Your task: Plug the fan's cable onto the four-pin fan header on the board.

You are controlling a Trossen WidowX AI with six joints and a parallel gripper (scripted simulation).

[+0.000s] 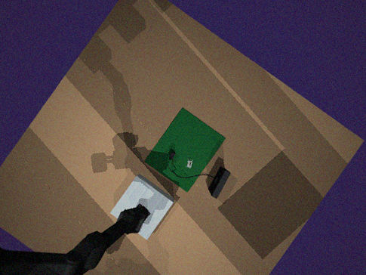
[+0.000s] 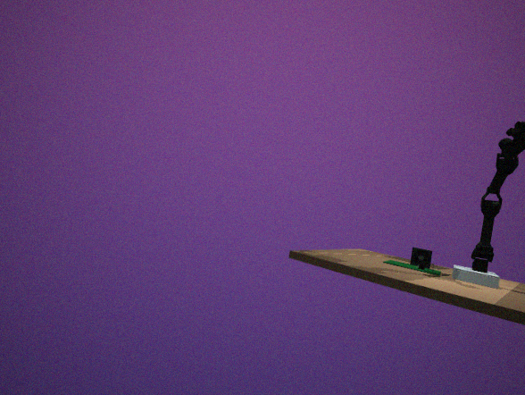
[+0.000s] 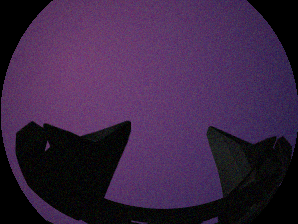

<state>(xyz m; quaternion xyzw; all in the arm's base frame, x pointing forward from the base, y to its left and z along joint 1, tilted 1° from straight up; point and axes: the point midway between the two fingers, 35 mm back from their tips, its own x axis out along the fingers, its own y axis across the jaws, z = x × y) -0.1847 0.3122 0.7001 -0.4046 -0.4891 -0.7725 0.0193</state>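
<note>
My gripper tip is now 76 cm above the dark plug, 48 cm short of it and 27 cm to the left of it. Also, from my gripper tip: pale four-pin header (78 cm below, 50 cm ahead, 36 cm to the right); then black fan (72 cm below, 53 cm ahead, 49 cm to the right); then green board (79 cm below, 53 cm ahead, 30 cm to the right).
</note>
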